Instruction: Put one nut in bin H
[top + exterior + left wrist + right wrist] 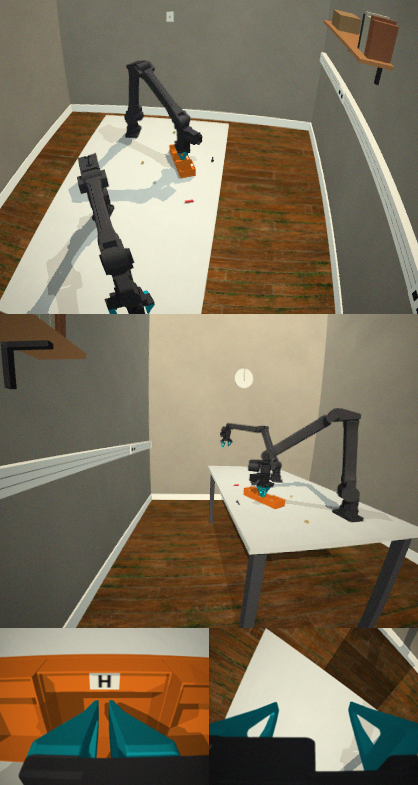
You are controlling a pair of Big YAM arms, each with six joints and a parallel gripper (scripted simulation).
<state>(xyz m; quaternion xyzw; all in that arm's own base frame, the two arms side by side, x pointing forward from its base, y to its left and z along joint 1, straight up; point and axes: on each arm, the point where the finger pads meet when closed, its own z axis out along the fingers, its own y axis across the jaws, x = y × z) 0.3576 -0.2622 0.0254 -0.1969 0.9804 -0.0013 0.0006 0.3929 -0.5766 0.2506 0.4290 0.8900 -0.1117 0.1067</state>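
The orange bin row lies right at my left hand.
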